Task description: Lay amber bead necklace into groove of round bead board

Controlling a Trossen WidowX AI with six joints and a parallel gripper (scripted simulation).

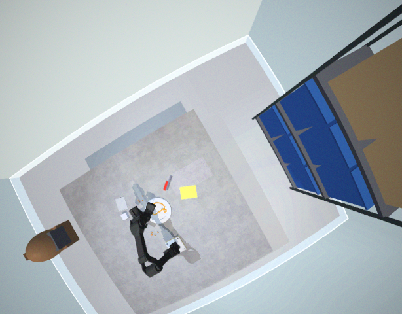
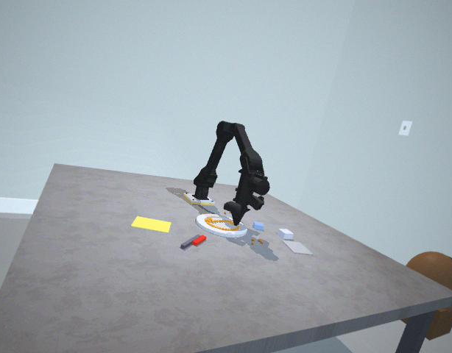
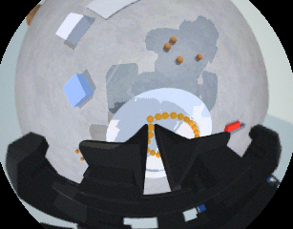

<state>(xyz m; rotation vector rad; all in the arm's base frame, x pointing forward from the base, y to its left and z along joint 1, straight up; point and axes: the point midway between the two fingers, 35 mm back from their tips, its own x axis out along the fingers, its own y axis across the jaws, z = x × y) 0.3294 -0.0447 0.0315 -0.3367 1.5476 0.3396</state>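
Right now my gripper tip is 30 mm past the round white bead board, 40 mm to the left of it and 10 mm above it. From my gripper tip the other things lie so: white block: 100 mm ahead, 190 mm to the left; blue block: 120 mm to the left, 10 mm below; grey sheet: 190 mm ahead, 150 mm to the left, 10 mm below.
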